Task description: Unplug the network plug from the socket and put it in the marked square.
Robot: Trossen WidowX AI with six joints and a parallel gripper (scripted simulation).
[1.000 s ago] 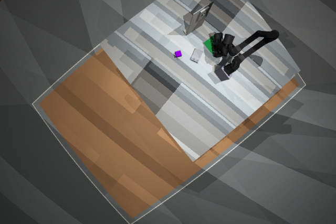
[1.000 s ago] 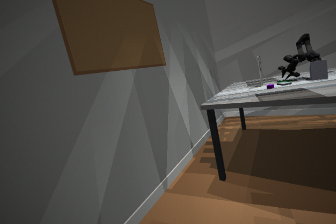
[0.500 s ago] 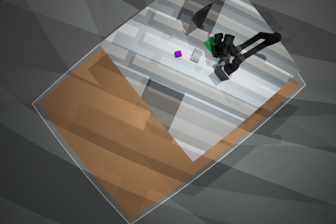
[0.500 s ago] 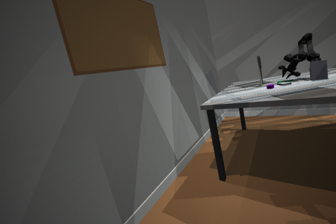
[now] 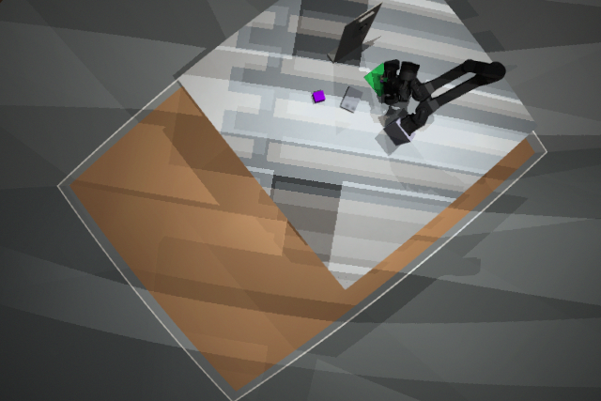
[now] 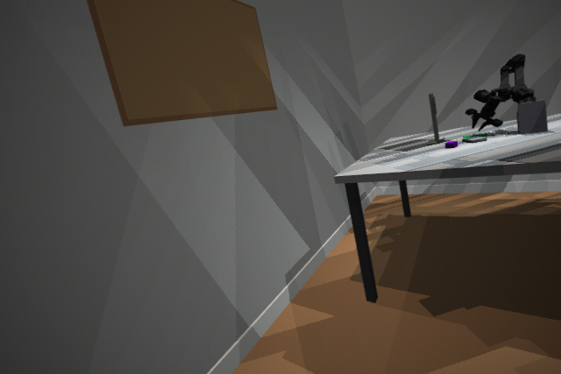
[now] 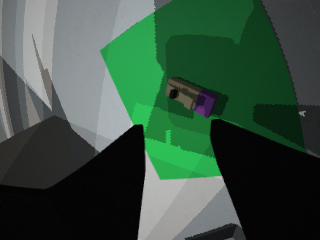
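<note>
Right now my gripper tip is 1 cm short of the network plug, 1 cm to the left of it and 3 cm above it. The rest, counted from my gripper tip: flat grey plate (4 cm ahead, 17 cm to the left, 3 cm below); upright panel (21 cm ahead, 1 cm to the left, 10 cm above); green marked square (1 cm ahead, 1 cm to the right, 4 cm below).
</note>
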